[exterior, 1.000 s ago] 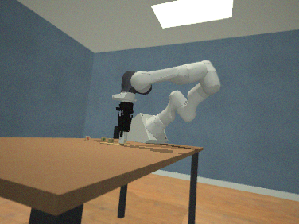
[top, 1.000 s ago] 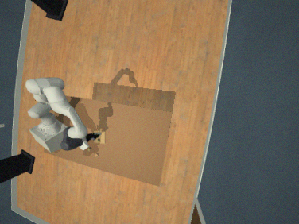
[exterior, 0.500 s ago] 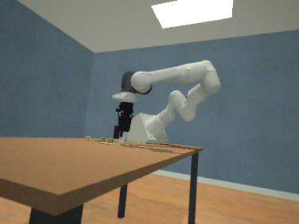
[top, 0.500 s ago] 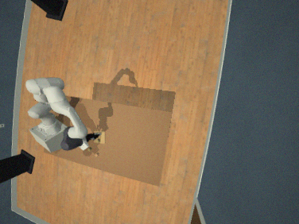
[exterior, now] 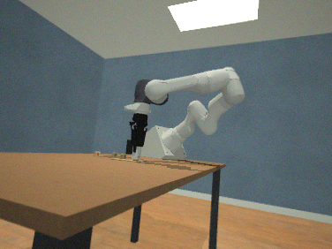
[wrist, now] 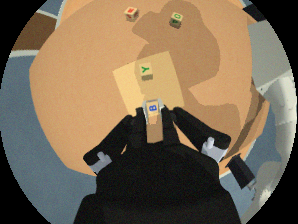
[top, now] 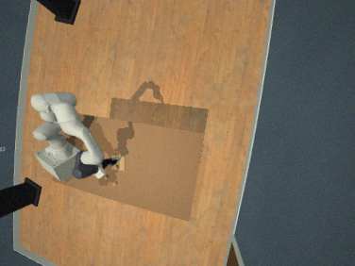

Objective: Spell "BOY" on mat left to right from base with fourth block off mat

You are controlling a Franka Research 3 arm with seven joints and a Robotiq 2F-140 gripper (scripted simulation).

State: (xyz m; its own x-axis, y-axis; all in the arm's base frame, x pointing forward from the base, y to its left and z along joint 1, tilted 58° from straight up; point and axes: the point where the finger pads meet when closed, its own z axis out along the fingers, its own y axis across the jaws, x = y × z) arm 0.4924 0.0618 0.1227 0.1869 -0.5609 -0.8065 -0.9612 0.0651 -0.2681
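My gripper is now 1 cm short of the mat, 4 cm to the left of it and 4 cm above it.
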